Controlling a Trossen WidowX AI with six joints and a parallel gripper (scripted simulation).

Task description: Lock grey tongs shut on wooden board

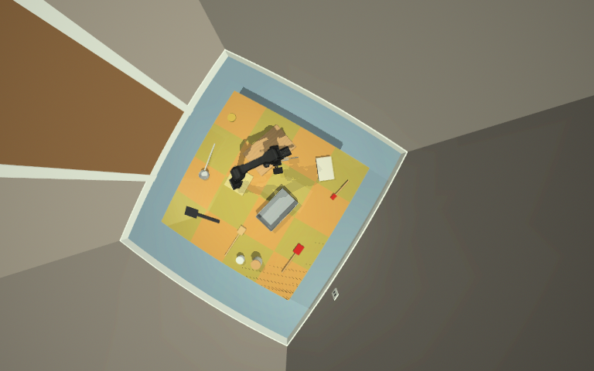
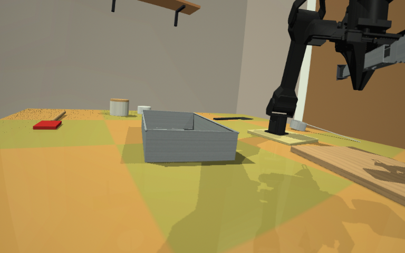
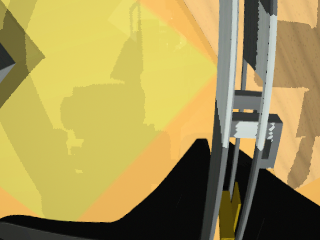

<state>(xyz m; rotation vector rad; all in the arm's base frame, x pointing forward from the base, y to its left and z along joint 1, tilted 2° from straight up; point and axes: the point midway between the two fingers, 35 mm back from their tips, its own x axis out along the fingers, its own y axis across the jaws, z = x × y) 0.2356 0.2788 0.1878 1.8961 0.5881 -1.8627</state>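
My gripper tip is now 4 cm below the thin tong arm, 3 cm short of it and 2 cm to the right of it. The rest, counted from my gripper tip: grey roasting tin 33 cm to the right, 13 cm below, 13 cm ahead; yellow lock piece 4 cm above; wooden board 15 cm below, 12 cm behind, 7 cm to the left.
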